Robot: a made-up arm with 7 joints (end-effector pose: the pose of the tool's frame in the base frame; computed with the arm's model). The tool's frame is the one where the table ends. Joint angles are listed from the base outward.
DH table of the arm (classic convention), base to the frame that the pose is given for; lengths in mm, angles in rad. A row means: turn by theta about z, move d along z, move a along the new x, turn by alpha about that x. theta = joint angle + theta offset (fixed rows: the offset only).
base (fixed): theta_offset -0.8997  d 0  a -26  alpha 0
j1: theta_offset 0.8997  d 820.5  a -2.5  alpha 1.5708
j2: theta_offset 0  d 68  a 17.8  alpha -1.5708
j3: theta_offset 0  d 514.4  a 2.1  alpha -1.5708
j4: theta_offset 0  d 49.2  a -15.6  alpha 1.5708
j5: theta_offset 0  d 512.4  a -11.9  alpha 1.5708
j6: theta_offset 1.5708  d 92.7  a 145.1  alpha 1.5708
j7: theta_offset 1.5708  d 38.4  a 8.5  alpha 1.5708
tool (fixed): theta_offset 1.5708  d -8.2  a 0  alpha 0
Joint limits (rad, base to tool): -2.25..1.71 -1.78..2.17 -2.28..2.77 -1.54..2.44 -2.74..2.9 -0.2..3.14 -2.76..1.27
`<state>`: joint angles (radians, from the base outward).
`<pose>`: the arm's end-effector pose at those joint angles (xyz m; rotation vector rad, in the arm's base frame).
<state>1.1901 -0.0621 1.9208 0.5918 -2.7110 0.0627 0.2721</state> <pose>-0.2296 -0.0493 1.9256 0.0853 -0.5456 0.4911</pose>
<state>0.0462 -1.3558 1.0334 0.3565 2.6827 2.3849 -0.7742</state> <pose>0.8374 0.2907 0.9063 2.4532 1.1303 -0.7934</pose>
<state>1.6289 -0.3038 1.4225 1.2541 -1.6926 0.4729 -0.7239</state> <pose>-0.5631 0.2354 1.6101 -1.3174 -1.7785 1.2105</pose>
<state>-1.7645 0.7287 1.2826 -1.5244 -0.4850 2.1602 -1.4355</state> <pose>-0.4484 0.4442 0.9698 -0.2083 2.0676 1.1820</pose>
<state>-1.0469 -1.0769 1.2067 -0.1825 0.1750 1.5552 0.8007</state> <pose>0.1644 -0.9200 1.3134 1.5854 -1.4604 -0.0797</pose>
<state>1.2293 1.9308 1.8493 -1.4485 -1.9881 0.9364 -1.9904</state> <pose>0.5050 -0.7014 0.6382 0.8048 -0.9987 0.0104</pose>
